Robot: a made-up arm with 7 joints.
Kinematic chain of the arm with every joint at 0, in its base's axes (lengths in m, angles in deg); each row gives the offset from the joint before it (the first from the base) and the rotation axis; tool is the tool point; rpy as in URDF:
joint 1: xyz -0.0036 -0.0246 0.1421 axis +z
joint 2: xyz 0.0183 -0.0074 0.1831 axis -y
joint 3: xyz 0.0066 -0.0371 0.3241 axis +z
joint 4: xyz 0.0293 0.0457 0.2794 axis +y
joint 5: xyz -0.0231 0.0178 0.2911 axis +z
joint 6: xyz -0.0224 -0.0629 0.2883 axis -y
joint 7: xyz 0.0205 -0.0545 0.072 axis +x
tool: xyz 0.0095 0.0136 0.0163 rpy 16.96 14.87 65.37
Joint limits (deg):
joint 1: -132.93..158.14
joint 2: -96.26..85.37
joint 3: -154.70..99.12
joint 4: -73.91..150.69
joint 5: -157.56..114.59
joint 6: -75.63..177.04
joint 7: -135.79..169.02
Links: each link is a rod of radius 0.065 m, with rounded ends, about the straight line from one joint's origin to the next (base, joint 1, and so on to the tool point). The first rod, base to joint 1, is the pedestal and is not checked.
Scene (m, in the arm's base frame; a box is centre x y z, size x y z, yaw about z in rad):
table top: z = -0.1
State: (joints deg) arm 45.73 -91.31 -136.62 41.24 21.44 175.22 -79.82
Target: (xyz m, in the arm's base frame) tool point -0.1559 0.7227 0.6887
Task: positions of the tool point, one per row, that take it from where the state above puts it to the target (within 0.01 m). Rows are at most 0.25 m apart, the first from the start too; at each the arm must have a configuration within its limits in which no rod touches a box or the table.
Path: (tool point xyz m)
1: 0.7412 0.6967 0.6098
2: 0.5583 0.7939 0.6373
3: 0.3648 0.8431 0.6594
4: 0.1736 0.8446 0.6758
5: -0.0034 0.8022 0.6855
6: -0.1559 0.7227 0.6887

